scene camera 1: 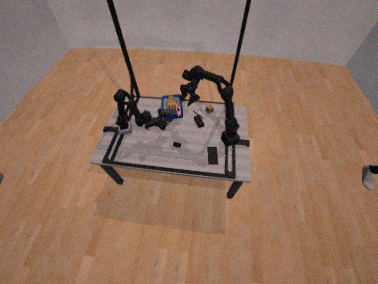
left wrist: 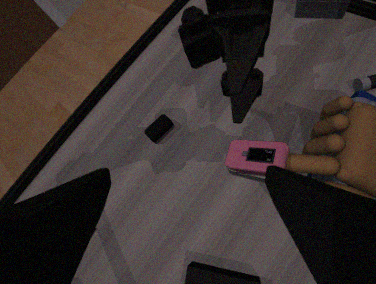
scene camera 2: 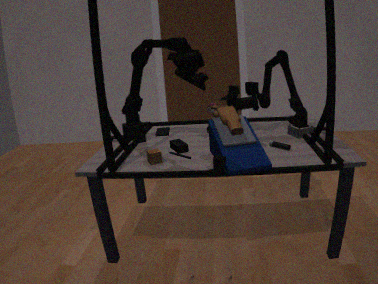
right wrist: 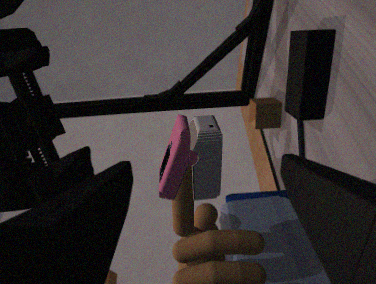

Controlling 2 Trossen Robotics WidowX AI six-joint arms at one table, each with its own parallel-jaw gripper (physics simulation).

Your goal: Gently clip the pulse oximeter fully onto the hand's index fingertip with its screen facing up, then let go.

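Seen in the pictures: left gripper, fingertip midpoint: (scene camera 1: 184, 104) (left wrist: 189, 175) (right wrist: 63, 101); right gripper, fingertip midpoint: (scene camera 1: 172, 116) (left wrist: 236, 110) (right wrist: 206, 167); left arm's base, link origin: (scene camera 1: 231, 134) (scene camera 2: 132, 123); right arm's base, link origin: (scene camera 1: 124, 126) (scene camera 2: 300, 125).
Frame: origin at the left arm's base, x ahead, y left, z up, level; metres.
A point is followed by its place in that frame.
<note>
The pulse oximeter (left wrist: 257, 159) {z 0.100, x 0.311, y -0.299 m} (right wrist: 175, 160) {z 0.091, x 0.331, y -0.291 m}, pink above and grey-white below, sits on the tip of the index finger (left wrist: 315, 164) (right wrist: 183, 215) of the tan hand (scene camera 2: 230, 120) {z 0.061, x 0.302, y -0.488 m} (left wrist: 362, 140) {z 0.097, x 0.337, y -0.386 m}. Its dark screen faces up in the left wrist view. Its two halves stand slightly apart around the finger; how deep the fingertip reaches inside is hidden. My right gripper (right wrist: 206, 167) {z 0.074, x 0.373, y -0.274 m} (left wrist: 236, 110) {z 0.074, x 0.373, y -0.274 m} is open, its fingers on either side of the oximeter and apart from it, a little back from it. My left gripper (left wrist: 189, 175) {z 0.182, x 0.276, y -0.259 m} (scene camera 2: 204, 86) {z 0.182, x 0.276, y -0.259 m} is open and empty, high above the table.
The hand rests on a blue sloped stand (scene camera 2: 245, 160) {z -0.057, x 0.271, y -0.644 m}. A wooden cube (scene camera 1: 210, 108) {z -0.047, x 0.005, y -0.347 m} (scene camera 2: 154, 156) {z -0.060, x -0.005, y -0.391 m}, a black box (scene camera 1: 199, 121) {z -0.060, x 0.151, y -0.255 m} (scene camera 2: 179, 146) {z -0.062, x 0.132, y -0.325 m} and a thin pen (scene camera 2: 180, 155) {z -0.090, x 0.118, y -0.364 m} lie beside it. A small black block (scene camera 1: 177, 145) {z -0.063, x 0.404, y -0.098 m} (left wrist: 159, 128) {z -0.063, x 0.399, y -0.119 m}, a dark pad (scene camera 1: 212, 155) {z -0.087, x 0.184, y 0.071 m} and a dark cylinder (scene camera 2: 280, 146) {z -0.081, x 0.526, y -0.543 m} also lie on the table.
</note>
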